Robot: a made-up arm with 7 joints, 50 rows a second.
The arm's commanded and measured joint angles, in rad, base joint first. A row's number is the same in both.
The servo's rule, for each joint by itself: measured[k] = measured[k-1] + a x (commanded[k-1-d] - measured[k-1]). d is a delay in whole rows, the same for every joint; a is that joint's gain. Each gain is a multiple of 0.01, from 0.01 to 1. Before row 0 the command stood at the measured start. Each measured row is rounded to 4 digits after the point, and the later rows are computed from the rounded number. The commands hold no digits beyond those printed.
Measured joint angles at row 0:
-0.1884, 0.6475, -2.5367, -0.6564, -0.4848, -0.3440, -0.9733
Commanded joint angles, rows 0 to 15:
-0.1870, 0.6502, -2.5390, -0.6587, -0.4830, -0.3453, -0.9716
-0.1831, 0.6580, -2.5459, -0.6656, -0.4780, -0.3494, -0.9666
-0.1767, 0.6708, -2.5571, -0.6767, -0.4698, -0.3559, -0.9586
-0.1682, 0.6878, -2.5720, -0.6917, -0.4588, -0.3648, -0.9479
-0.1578, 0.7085, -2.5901, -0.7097, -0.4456, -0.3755, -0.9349
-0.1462, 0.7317, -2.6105, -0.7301, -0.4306, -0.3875, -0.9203
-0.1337, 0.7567, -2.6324, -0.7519, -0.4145, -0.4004, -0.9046
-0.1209, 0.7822, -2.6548, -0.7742, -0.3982, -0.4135, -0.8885
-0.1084, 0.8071, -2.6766, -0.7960, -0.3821, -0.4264, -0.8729
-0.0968, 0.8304, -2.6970, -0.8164, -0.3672, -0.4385, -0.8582
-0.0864, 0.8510, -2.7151, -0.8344, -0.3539, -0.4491, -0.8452
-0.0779, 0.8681, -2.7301, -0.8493, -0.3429, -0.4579, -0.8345
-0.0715, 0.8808, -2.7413, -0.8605, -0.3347, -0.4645, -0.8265
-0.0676, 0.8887, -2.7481, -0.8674, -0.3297, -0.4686, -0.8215
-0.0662, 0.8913, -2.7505, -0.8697, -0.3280, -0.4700, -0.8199
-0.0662, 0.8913, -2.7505, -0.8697, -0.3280, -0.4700, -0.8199
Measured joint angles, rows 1 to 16:
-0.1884, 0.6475, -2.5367, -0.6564, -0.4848, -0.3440, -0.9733
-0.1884, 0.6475, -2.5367, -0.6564, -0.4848, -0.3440, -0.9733
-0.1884, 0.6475, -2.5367, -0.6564, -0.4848, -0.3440, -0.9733
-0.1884, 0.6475, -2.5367, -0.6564, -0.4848, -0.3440, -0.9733
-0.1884, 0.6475, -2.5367, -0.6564, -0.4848, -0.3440, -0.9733
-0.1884, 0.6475, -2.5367, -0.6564, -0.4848, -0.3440, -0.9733
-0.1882, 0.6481, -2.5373, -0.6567, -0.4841, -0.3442, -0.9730
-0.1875, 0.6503, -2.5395, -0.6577, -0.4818, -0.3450, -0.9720
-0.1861, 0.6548, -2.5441, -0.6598, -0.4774, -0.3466, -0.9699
-0.1838, 0.6621, -2.5514, -0.6633, -0.4705, -0.3493, -0.9664
-0.1804, 0.6723, -2.5615, -0.6684, -0.4613, -0.3532, -0.9614
-0.1760, 0.6854, -2.5742, -0.6752, -0.4499, -0.3583, -0.9548
-0.1705, 0.7011, -2.5893, -0.6836, -0.4368, -0.3646, -0.9468
-0.1641, 0.7189, -2.6063, -0.6936, -0.4225, -0.3719, -0.9375
-0.1569, 0.7383, -2.6246, -0.7049, -0.4076, -0.3801, -0.9272
-0.1491, 0.7586, -2.6434, -0.7172, -0.3927, -0.3889, -0.9162
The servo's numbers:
d 6
a 0.13 0.22 0.26 0.11 0.37 0.15 0.16

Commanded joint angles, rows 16 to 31:
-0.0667, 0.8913, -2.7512, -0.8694, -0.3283, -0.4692, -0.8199
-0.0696, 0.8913, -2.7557, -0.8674, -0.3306, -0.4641, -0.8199
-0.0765, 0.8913, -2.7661, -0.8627, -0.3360, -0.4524, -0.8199
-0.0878, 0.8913, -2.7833, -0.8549, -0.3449, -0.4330, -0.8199
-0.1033, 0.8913, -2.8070, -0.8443, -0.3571, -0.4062, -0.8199
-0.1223, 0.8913, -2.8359, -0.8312, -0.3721, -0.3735, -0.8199
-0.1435, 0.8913, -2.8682, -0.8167, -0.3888, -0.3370, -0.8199
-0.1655, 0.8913, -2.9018, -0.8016, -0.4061, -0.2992, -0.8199
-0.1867, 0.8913, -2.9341, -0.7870, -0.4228, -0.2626, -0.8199
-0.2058, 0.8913, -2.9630, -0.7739, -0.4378, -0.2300, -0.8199
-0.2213, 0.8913, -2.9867, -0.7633, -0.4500, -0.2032, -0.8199
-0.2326, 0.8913, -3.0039, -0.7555, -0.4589, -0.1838, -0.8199
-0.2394, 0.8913, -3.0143, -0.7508, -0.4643, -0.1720, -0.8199
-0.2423, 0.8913, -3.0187, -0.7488, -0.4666, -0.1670, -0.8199
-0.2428, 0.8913, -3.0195, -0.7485, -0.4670, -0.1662, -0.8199
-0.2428, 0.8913, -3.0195, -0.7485, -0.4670, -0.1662, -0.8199
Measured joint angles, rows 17 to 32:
-0.1409, 0.7789, -2.6620, -0.7301, -0.3783, -0.3979, -0.9048
-0.1327, 0.7985, -2.6797, -0.7432, -0.3652, -0.4069, -0.8936
-0.1247, 0.8166, -2.6957, -0.7561, -0.3539, -0.4155, -0.8829
-0.1173, 0.8325, -2.7093, -0.7683, -0.3449, -0.4235, -0.8731
-0.1107, 0.8454, -2.7200, -0.7795, -0.3386, -0.4305, -0.8646
-0.1049, 0.8555, -2.7279, -0.7894, -0.3347, -0.4364, -0.8574
-0.0999, 0.8634, -2.7340, -0.7982, -0.3323, -0.4413, -0.8514
-0.0960, 0.8695, -2.7396, -0.8058, -0.3317, -0.4447, -0.8464
-0.0935, 0.8743, -2.7465, -0.8121, -0.3333, -0.4459, -0.8422
-0.0928, 0.8780, -2.7561, -0.8168, -0.3376, -0.4440, -0.8386
-0.0942, 0.8809, -2.7693, -0.8198, -0.3448, -0.4383, -0.8356
-0.0979, 0.8832, -2.7866, -0.8211, -0.3549, -0.4286, -0.8331
-0.1038, 0.8850, -2.8078, -0.8206, -0.3674, -0.4149, -0.8310
-0.1118, 0.8864, -2.8322, -0.8185, -0.3817, -0.3975, -0.8292
-0.1215, 0.8875, -2.8587, -0.8150, -0.3969, -0.3773, -0.8277
-0.1325, 0.8883, -2.8858, -0.8105, -0.4120, -0.3552, -0.8265

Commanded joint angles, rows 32 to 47:
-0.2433, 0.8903, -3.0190, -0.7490, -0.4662, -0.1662, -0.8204
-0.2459, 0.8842, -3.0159, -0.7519, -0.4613, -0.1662, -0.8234
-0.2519, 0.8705, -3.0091, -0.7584, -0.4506, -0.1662, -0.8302
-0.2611, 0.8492, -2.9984, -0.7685, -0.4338, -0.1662, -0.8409
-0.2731, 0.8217, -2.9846, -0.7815, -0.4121, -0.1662, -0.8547
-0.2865, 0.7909, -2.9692, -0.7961, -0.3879, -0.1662, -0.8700
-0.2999, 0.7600, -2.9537, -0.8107, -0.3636, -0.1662, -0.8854
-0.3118, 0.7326, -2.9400, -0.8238, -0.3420, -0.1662, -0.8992
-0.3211, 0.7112, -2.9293, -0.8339, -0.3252, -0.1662, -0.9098
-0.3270, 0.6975, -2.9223, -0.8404, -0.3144, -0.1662, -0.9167
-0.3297, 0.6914, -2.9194, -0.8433, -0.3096, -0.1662, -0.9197
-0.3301, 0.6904, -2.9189, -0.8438, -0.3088, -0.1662, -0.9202
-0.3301, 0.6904, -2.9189, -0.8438, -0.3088, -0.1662, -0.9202
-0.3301, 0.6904, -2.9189, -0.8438, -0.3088, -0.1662, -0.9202
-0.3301, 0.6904, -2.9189, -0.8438, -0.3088, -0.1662, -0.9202
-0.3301, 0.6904, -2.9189, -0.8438, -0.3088, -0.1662, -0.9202
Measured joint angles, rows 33 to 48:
-0.1440, 0.8890, -2.9120, -0.8053, -0.4261, -0.3324, -0.8254
-0.1555, 0.8895, -2.9359, -0.7998, -0.4382, -0.3101, -0.8245
-0.1664, 0.8899, -2.9563, -0.7944, -0.4479, -0.2894, -0.8238
-0.1763, 0.8902, -2.9725, -0.7894, -0.4548, -0.2710, -0.8232
-0.1849, 0.8904, -2.9847, -0.7849, -0.4593, -0.2553, -0.8227
-0.1924, 0.8906, -2.9937, -0.7809, -0.4621, -0.2419, -0.8223
-0.1990, 0.8905, -3.0003, -0.7774, -0.4636, -0.2305, -0.8220
-0.2051, 0.8891, -3.0044, -0.7746, -0.4627, -0.2209, -0.8222
-0.2112, 0.8850, -3.0056, -0.7728, -0.4582, -0.2127, -0.8235
-0.2177, 0.8771, -3.0037, -0.7723, -0.4492, -0.2057, -0.8263
-0.2249, 0.8649, -2.9987, -0.7733, -0.4355, -0.1998, -0.8308
-0.2329, 0.8486, -2.9910, -0.7758, -0.4179, -0.1948, -0.8371
-0.2416, 0.8291, -2.9813, -0.7796, -0.3978, -0.1905, -0.8448
-0.2507, 0.8079, -2.9706, -0.7845, -0.3772, -0.1869, -0.8535
-0.2599, 0.7866, -2.9599, -0.7899, -0.3580, -0.1838, -0.8625
-0.2686, 0.7670, -2.9501, -0.7955, -0.3419, -0.1812, -0.8712

